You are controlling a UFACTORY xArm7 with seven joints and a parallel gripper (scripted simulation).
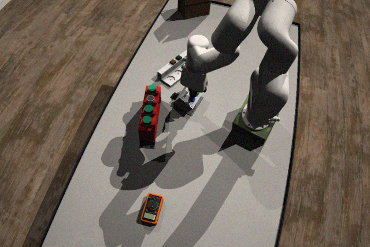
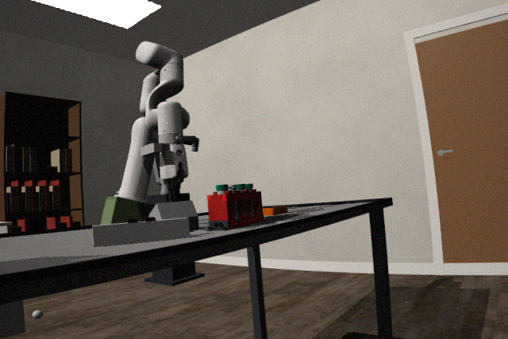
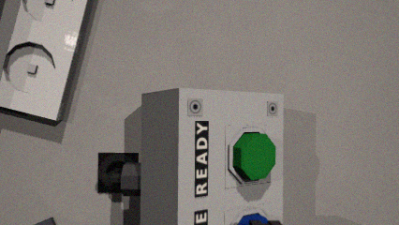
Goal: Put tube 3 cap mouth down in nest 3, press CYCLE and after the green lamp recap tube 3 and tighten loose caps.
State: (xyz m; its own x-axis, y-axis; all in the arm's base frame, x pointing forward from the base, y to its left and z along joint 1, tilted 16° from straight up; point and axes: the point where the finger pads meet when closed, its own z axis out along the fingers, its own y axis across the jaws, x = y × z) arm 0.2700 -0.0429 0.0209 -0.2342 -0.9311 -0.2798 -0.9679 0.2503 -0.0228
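Now: hand 30 mm above the blue key. Also, from my hand: key housing (50 mm below, 20 mm to the right, 10 mm ahead); then green key (40 mm to the right, 30 mm below, 10 mm behind); then orange multimeter (490 mm to the left, 80 mm below, 30 mm ahead).
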